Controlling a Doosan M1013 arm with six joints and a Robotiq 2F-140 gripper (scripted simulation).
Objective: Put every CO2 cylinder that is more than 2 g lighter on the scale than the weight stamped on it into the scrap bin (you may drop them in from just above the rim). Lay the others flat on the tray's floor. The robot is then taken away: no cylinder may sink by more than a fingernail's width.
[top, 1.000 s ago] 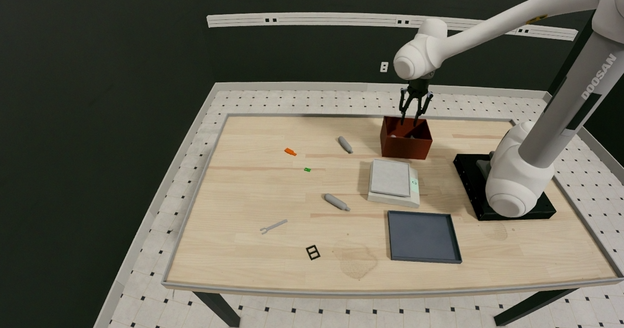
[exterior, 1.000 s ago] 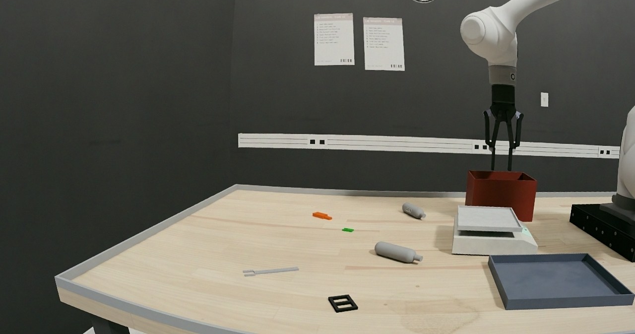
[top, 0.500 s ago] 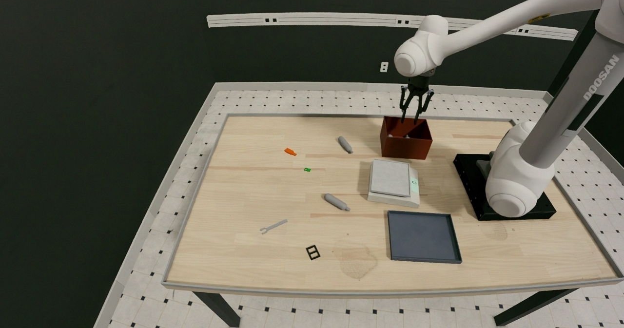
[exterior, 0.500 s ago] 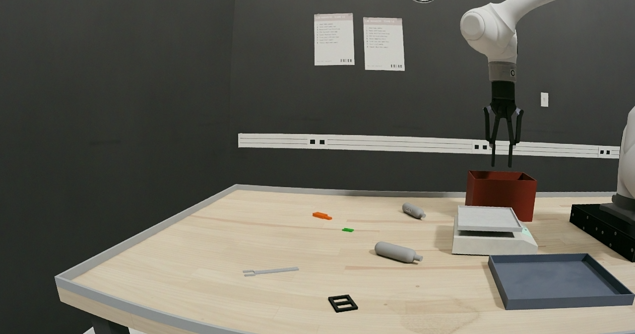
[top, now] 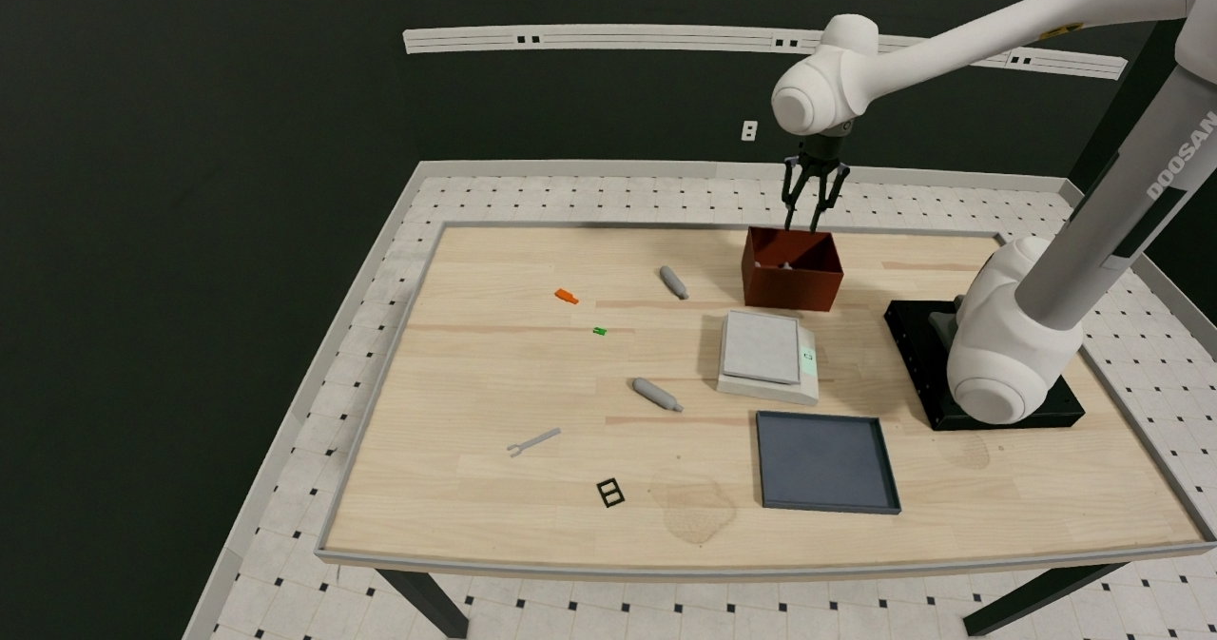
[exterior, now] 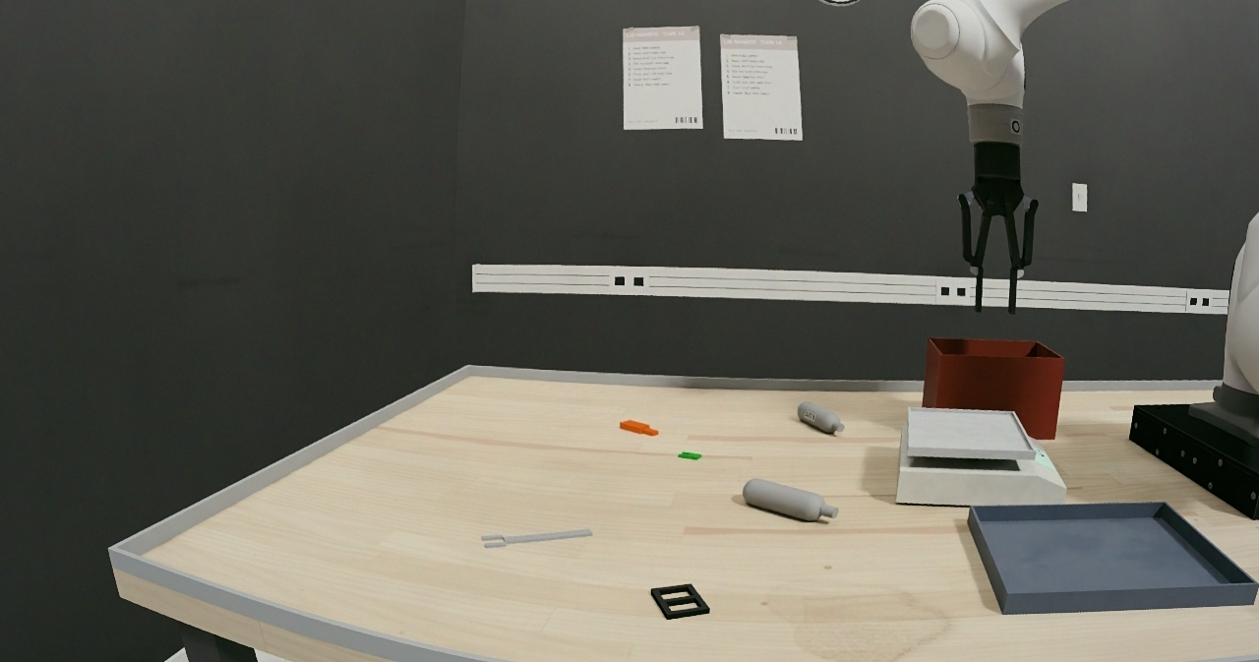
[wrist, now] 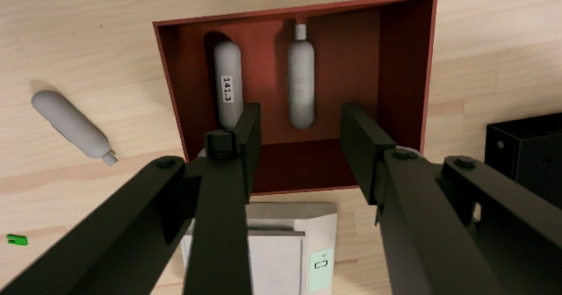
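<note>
Right now my hand is 11 cm short of the grey scale platform, 24 cm to the right of it and 15 cm above it. Also, from my hand: red scrap bin: 1 cm to the left, 17 cm below; then green piece: 44 cm ahead, 16 cm to the left, 20 cm below; then white scale: 9 cm ahead, 25 cm to the left, 17 cm below.
</note>
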